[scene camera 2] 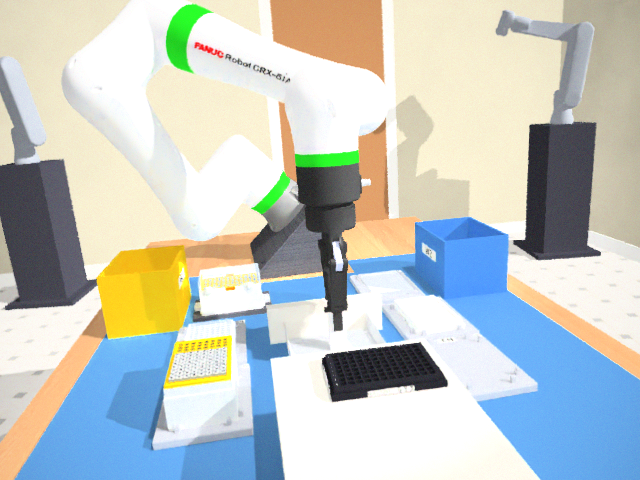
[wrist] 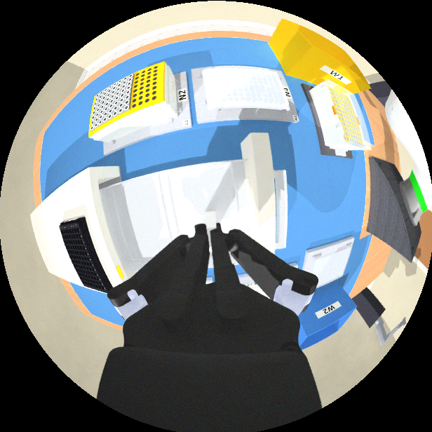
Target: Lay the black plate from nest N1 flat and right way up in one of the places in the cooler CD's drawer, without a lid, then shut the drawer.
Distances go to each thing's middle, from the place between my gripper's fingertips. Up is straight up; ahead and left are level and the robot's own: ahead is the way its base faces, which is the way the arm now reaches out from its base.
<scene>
Now: the cooler drawer point(scene camera 2: 303, 325) 40 mm ahead of my hand, 10 mm to the right of it and 30 mm above it. Also, from my hand: white plate point(scene camera 2: 226, 327) (50 mm behind, 220 mm to the right, 10 mm above); then grey nest base point(scene camera 2: 485, 366) (70 mm ahead, 190 mm to the left, 10 mm below); then yellow-topped tip rack point(scene camera 2: 201, 388) (120 mm ahead, 190 mm to the right, 30 mm above).
</scene>
